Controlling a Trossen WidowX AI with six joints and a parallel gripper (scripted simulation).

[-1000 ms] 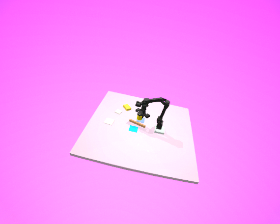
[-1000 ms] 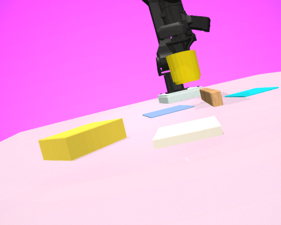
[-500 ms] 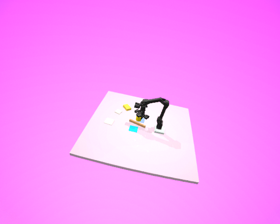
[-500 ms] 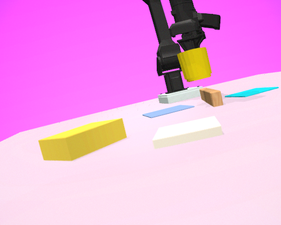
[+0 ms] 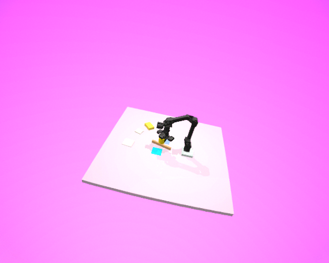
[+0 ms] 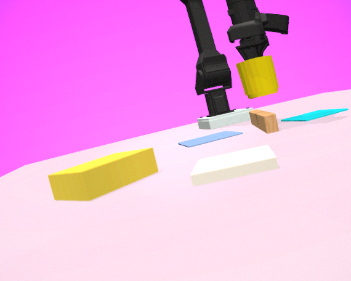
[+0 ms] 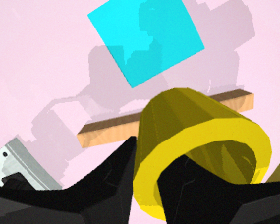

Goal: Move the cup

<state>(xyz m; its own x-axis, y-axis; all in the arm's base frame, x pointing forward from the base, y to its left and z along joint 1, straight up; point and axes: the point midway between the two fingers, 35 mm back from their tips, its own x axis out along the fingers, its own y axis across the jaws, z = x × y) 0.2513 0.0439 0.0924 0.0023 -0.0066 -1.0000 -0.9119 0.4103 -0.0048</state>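
The cyan pad is 100 mm below my gripper tip, 80 mm to the left of it and 40 mm ahead of it. The rest, counted from my gripper tip: yellow cup 20 mm ahead, 10 mm to the right; then pale blue pad 130 mm to the right, 100 mm below; then brown wooden block 80 mm below, 20 mm to the right, 20 mm ahead.
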